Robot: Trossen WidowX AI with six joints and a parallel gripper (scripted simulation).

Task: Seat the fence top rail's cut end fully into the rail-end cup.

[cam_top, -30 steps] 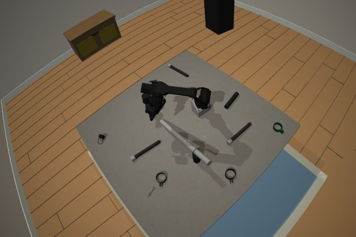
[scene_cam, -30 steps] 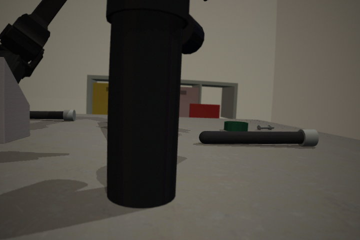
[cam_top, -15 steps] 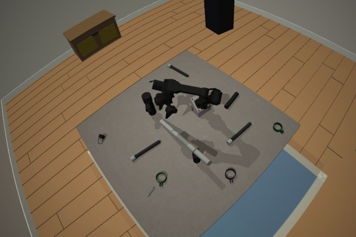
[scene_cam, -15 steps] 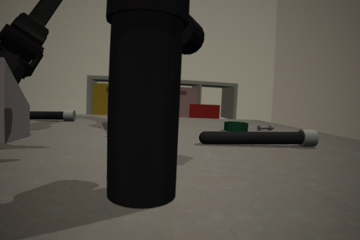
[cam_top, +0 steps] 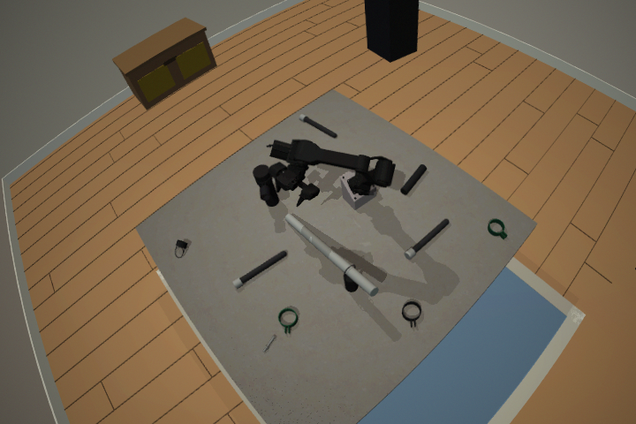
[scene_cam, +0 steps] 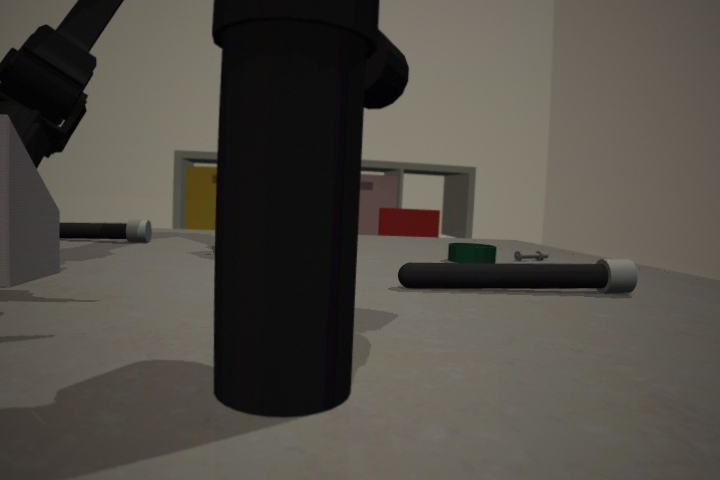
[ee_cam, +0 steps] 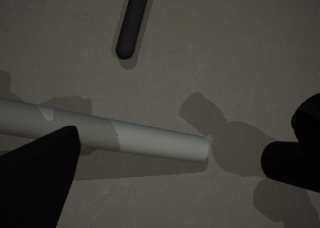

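The black rail-end cup is 4 cm ahead of my gripper tip, 15 cm to the right of it and 8 cm below it. The rest, counted from my gripper tip: short black tube: 54 cm behind, 8 cm to the left, 22 cm below; then bolt: 32 cm ahead, 33 cm to the left, 23 cm below; then small post: 4 cm behind, 32 cm to the left, 13 cm below.
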